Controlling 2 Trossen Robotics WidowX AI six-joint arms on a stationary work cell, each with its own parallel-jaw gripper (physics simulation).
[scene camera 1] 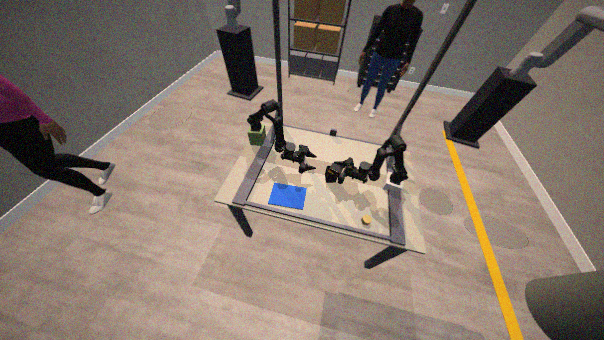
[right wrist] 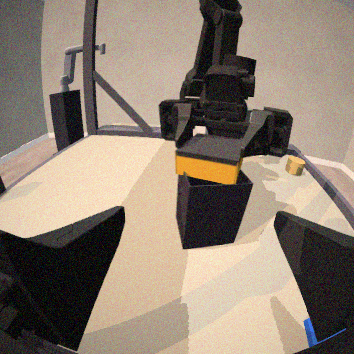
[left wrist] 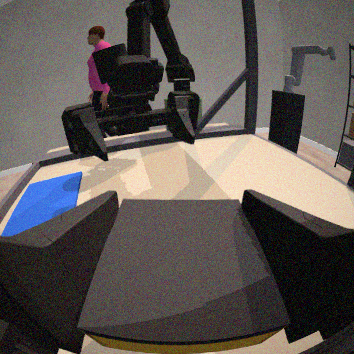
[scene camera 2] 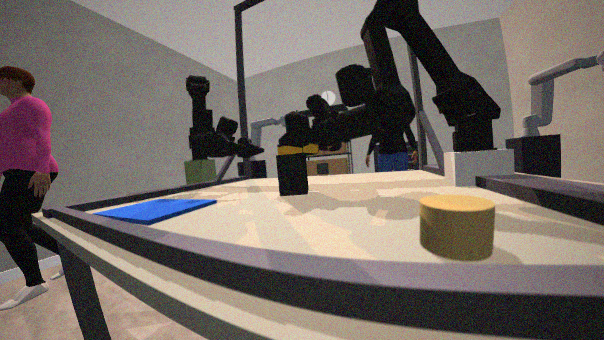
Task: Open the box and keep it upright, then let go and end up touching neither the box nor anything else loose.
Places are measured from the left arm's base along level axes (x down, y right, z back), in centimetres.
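Pixels of known places: left gripper, fingertip midpoint: [scene camera 1: 332,165] [right wrist: 207,147] [left wrist: 181,198]; right gripper, fingertip midpoint: [scene camera 1: 316,162] [right wrist: 203,217] [left wrist: 151,147] [scene camera 2: 256,149]; left arm's base at its link origin: [scene camera 1: 395,179] [scene camera 2: 473,151]; right arm's base at its link origin: [scene camera 1: 256,128].
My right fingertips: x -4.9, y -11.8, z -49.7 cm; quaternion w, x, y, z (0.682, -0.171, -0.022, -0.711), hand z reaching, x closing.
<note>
For each thing: its top centre in the pictures, then the offset to it from my right fingertips.
- box's black base at its top centre: [right wrist: 213,169] [scene camera 2: 291,154] [scene camera 1: 332,170] dx +2.4, dy +0.6, dz +10.9 cm
- box's lid at its top centre: [left wrist: 181,246] [right wrist: 215,141] [scene camera 2: 297,142] [scene camera 1: 336,167] dx -0.4, dy +1.0, dz +12.7 cm
- blue mat at its top centre: [left wrist: 42,201] [scene camera 2: 155,206] [scene camera 1: 288,195] dx +10.8, dy -22.8, dz -9.1 cm
- yellow cylinder at its top centre: [scene camera 2: 454,201] [right wrist: 296,159] [scene camera 1: 367,218] dx +8.1, dy -19.7, dz +38.5 cm
The box's black base [scene camera 2: 293,175] [right wrist: 212,215] stands upright on the table, its opening partly showing in the right wrist view. The box's lid [scene camera 2: 297,149] [left wrist: 180,280] [right wrist: 207,162], dark on top with a yellow band, is level at the base's rim and covers part of the opening; whether they touch is unclear. My left gripper [scene camera 1: 332,172] [left wrist: 181,198] [right wrist: 207,147] is shut on the lid. My right gripper [scene camera 1: 313,161] [left wrist: 151,147] is open and empty, apart from the box, its fingers pointing toward it. In scene camera 1 the left gripper mostly hides the box.
A blue mat [scene camera 1: 287,196] [scene camera 2: 157,210] [left wrist: 45,202] lies on the table at the left front in scene camera 1. A yellow cylinder [scene camera 1: 366,220] [scene camera 2: 457,227] [right wrist: 295,165] stands near the front right. Dark rails [scene camera 1: 395,215] [scene camera 2: 350,272] edge the table.
</note>
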